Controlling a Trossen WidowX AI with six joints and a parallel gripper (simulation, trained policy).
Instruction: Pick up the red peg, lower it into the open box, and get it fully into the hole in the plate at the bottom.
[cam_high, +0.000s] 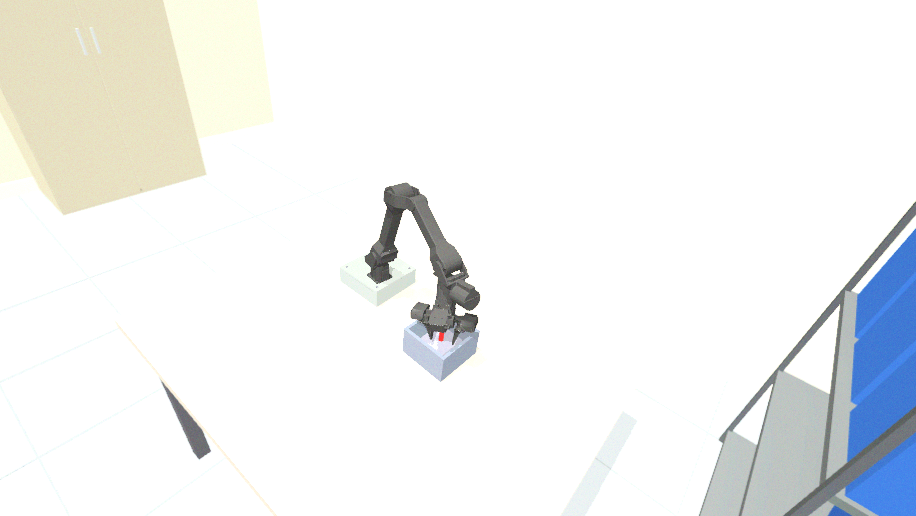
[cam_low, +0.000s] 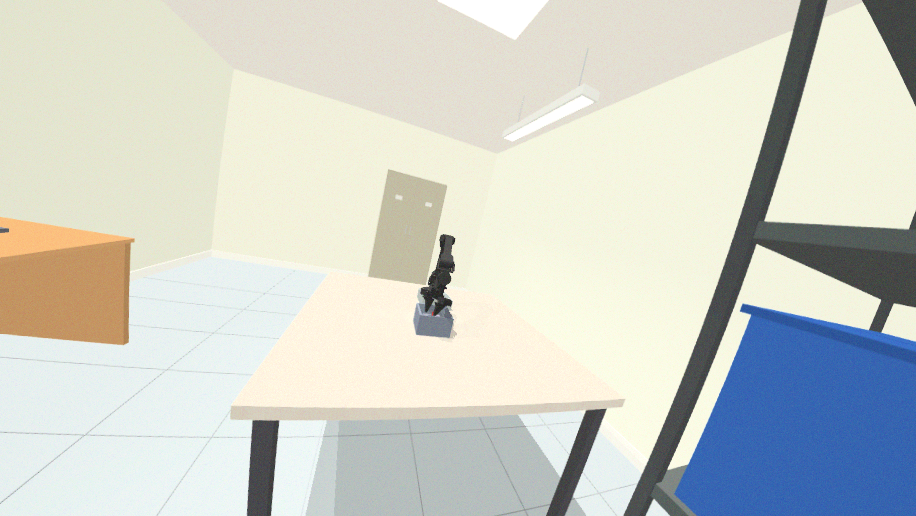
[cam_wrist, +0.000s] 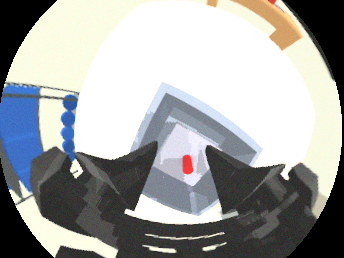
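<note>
My gripper tip is now 4 cm above the red peg, 3 cm past it and 2 cm to the right of it. From my gripper tip the other things lie so: grey box (6 cm below, 3 cm behind, 2 cm to the left).
</note>
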